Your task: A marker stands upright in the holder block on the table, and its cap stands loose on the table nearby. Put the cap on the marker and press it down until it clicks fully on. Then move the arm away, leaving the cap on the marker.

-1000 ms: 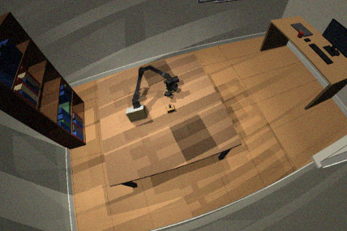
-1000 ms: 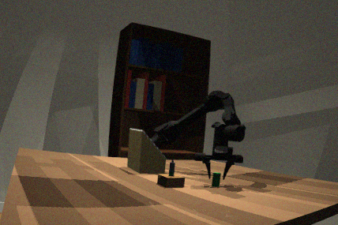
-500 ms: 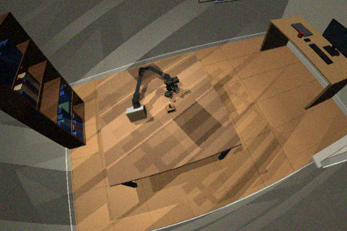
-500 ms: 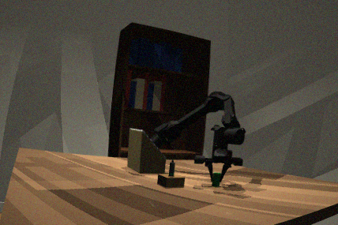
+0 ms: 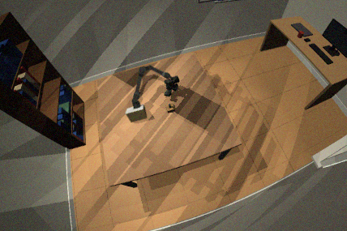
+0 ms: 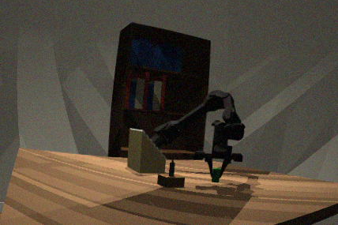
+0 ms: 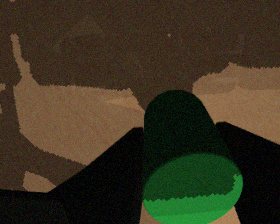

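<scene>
Now: the dark marker 17 cm to the right of my gripper tip, 4 cm above it and 3 cm behind it. The rest, counted from my gripper tip: holder block (17 cm to the right, 3 cm behind, 2 cm below); green cap (1 cm above).
</scene>
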